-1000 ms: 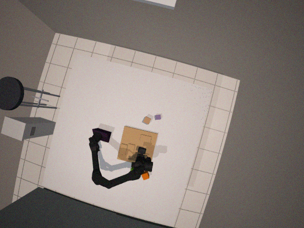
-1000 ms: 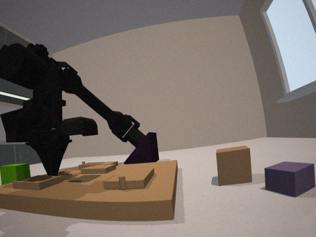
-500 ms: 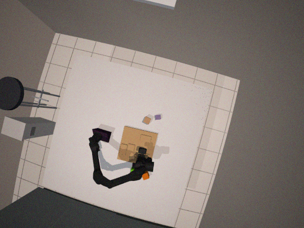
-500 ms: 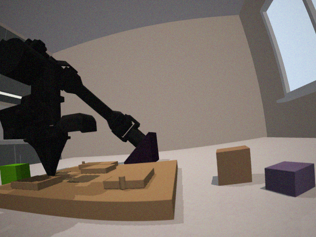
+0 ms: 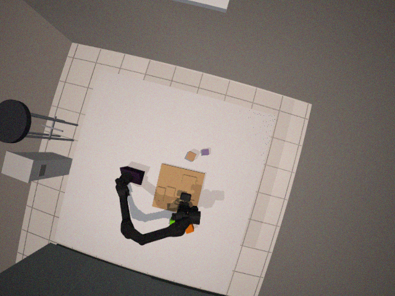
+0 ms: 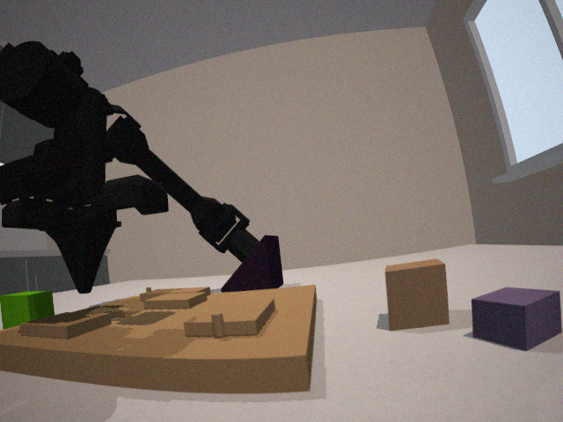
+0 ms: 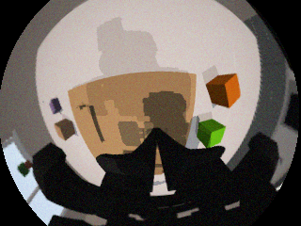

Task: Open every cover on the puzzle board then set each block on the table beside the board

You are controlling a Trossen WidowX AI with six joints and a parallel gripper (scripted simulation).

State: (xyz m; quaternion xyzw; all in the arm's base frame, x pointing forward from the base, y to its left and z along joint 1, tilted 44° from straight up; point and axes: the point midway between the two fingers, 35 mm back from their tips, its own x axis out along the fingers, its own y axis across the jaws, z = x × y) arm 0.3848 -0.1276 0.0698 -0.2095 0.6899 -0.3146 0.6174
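The tan puzzle board is 8 cm to the left of my gripper tip, 6 cm behind it and 3 cm below it. Also, from my gripper tip: orange block: 16 cm to the right, 5 cm ahead, 3 cm below; brown block: 31 cm to the left, 3 cm below, 1 cm ahead; green block: 14 cm to the right, 6 cm behind, 3 cm below.
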